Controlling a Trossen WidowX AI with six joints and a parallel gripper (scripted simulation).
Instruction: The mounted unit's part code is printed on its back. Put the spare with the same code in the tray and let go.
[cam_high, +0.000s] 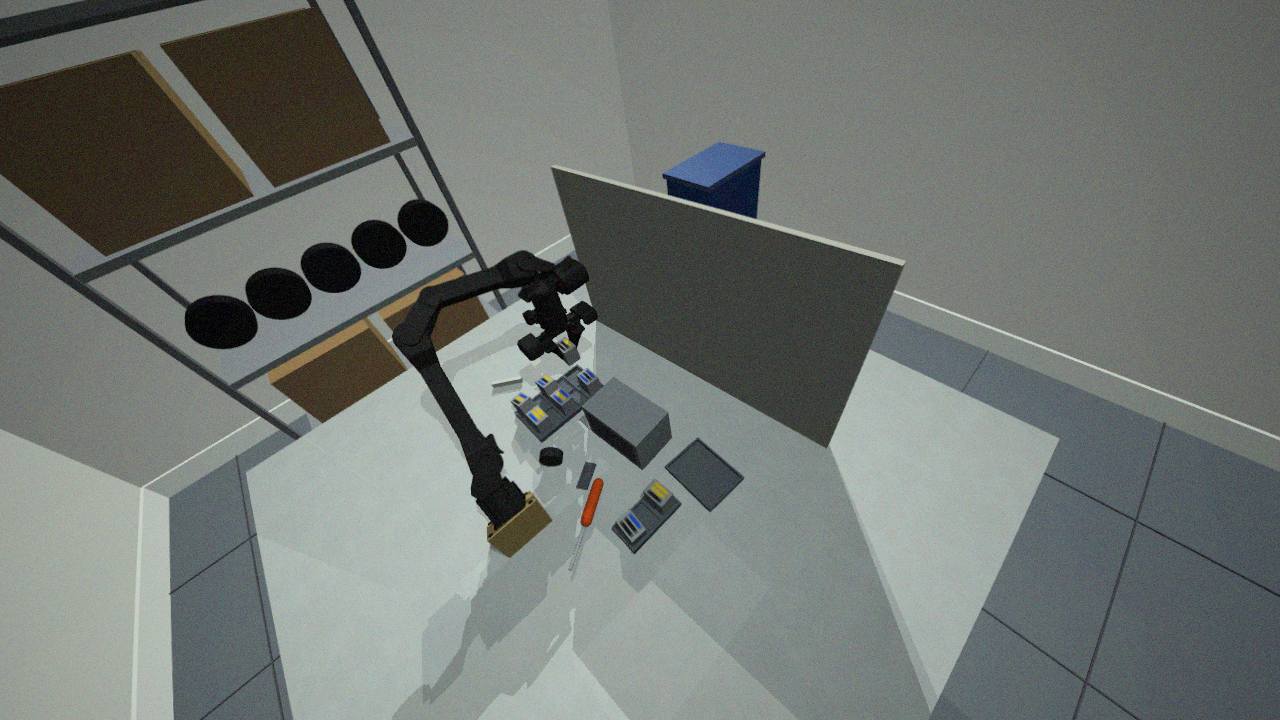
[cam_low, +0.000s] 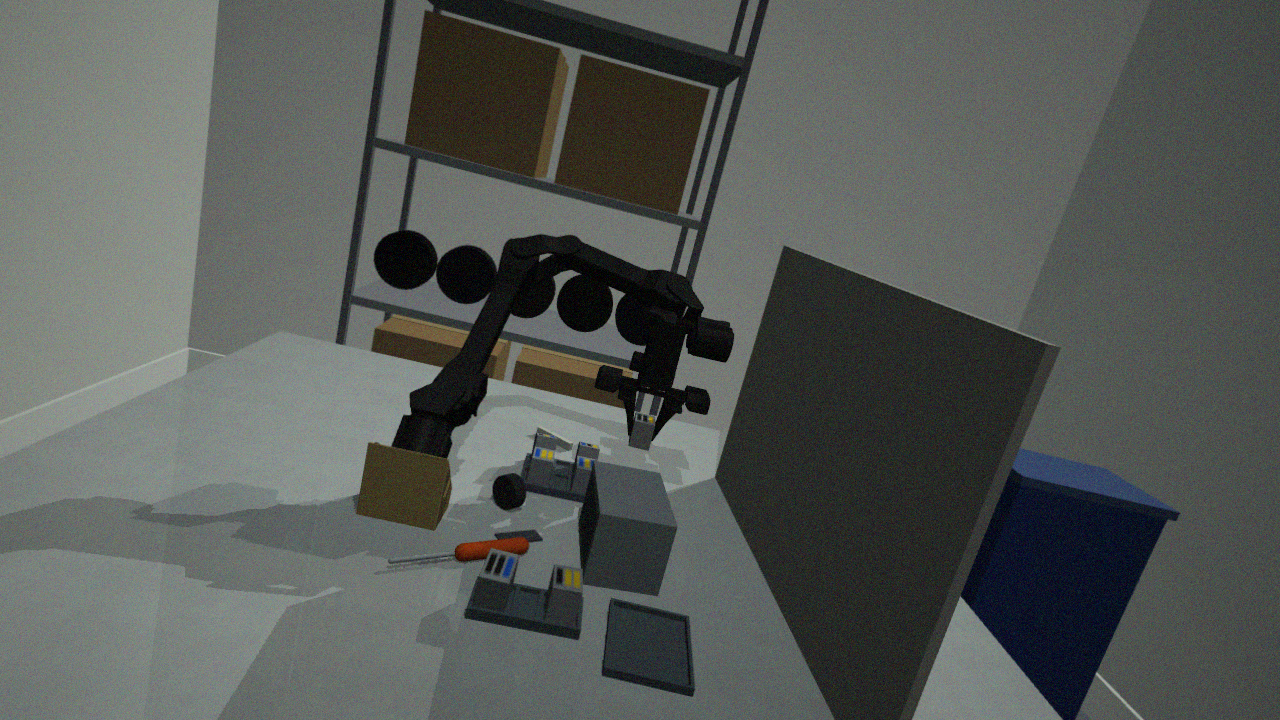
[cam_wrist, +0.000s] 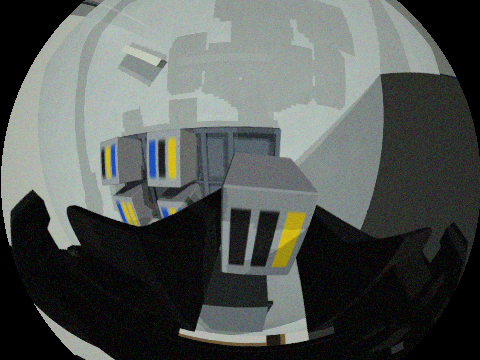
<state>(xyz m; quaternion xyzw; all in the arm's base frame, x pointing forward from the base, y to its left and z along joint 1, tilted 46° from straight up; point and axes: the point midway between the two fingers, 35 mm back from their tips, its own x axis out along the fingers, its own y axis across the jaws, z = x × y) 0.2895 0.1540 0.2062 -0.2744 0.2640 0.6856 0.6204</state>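
Right now the tray is 41 cm to the right of my gripper tip, 9 cm below it and 6 cm ahead of it. The rest, counted from my gripper tip: tall panel 23 cm ahead, 19 cm to the right, 13 cm above; grey mounted unit 22 cm to the right, 4 cm below; grey spare 2 cm above.
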